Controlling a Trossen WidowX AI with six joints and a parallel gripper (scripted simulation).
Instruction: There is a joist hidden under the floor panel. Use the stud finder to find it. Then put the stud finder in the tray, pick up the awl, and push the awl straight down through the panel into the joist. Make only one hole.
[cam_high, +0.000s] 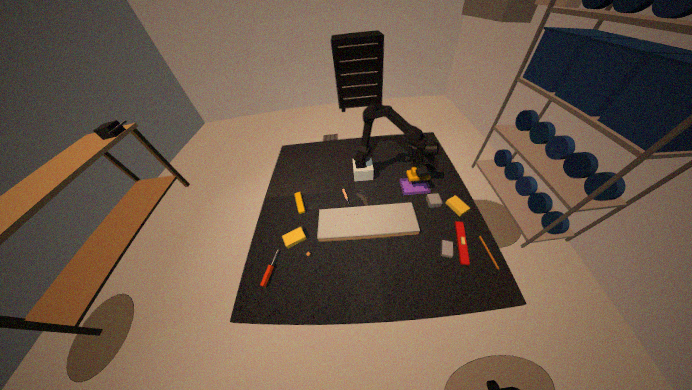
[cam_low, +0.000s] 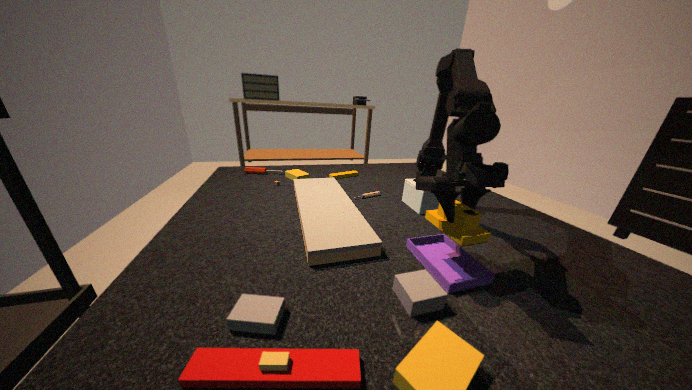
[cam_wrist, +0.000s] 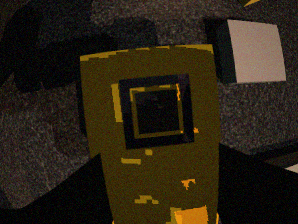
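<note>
Right now the purple tray is 10 mm to the right of my gripper tip and 110 mm below it. Also, from my gripper tip: red level (400 mm ahead, 110 mm to the left, 110 mm below); stud finder (10 mm to the left, 20 mm above); square indicator window (20 mm to the left, 30 mm above).
</note>
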